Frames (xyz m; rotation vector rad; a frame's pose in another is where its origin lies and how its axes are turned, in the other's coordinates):
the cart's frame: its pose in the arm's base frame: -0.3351 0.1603 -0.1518 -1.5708 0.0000 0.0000
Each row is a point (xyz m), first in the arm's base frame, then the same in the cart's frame.
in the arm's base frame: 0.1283 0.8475 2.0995
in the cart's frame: 0.4634 -2.2513 0.6872
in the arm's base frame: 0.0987 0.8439 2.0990
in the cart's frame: 0.4338 -2.2508 0.6836
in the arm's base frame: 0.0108 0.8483 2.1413
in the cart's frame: 0.3459 -2.2931 0.6880
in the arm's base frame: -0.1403 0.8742 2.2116
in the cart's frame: 0.1948 -2.3634 0.7139
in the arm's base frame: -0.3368 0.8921 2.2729
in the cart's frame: -0.0017 -2.4247 0.7318
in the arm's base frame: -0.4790 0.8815 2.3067
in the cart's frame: -0.1439 -2.4585 0.7212
